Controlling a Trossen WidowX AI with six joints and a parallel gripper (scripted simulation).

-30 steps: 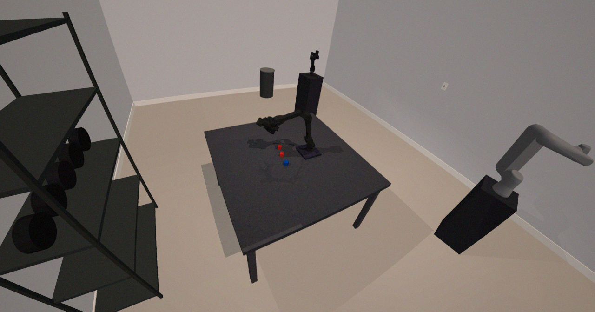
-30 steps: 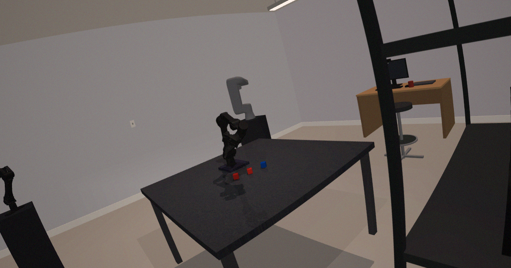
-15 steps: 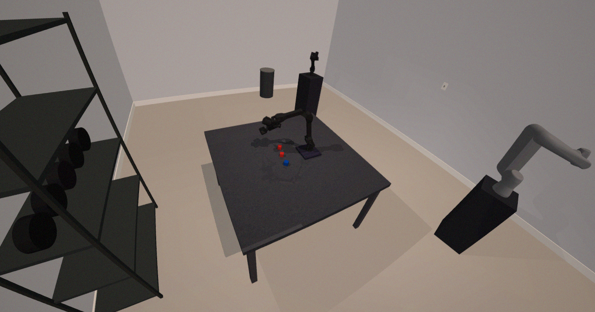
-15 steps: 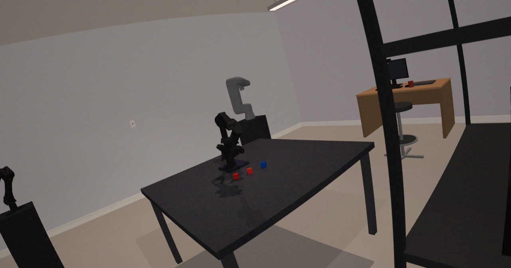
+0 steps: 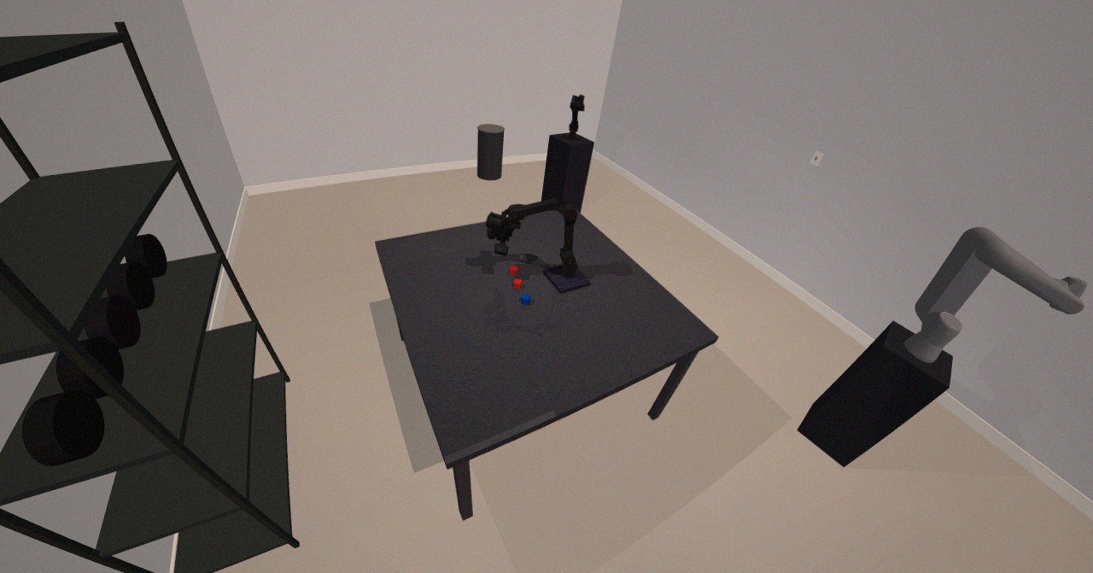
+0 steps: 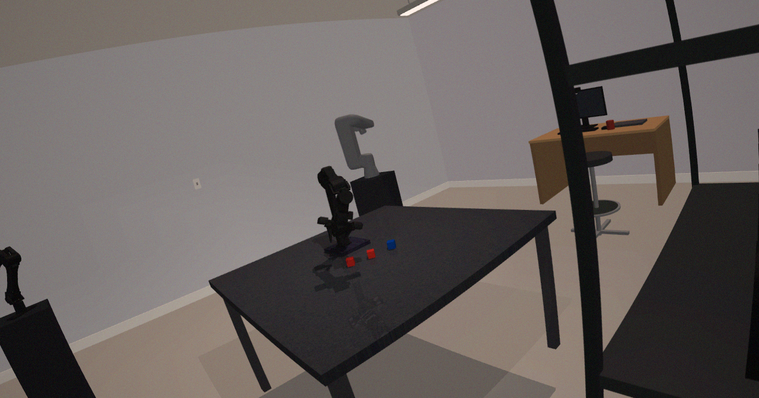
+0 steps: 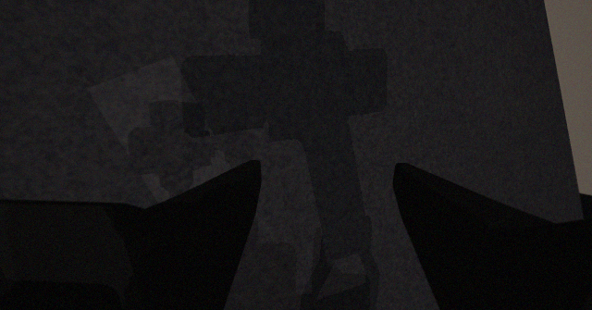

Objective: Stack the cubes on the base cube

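Right now the blue cube is 290 mm to the left of my gripper tip, 130 mm below it and 20 mm ahead of it.
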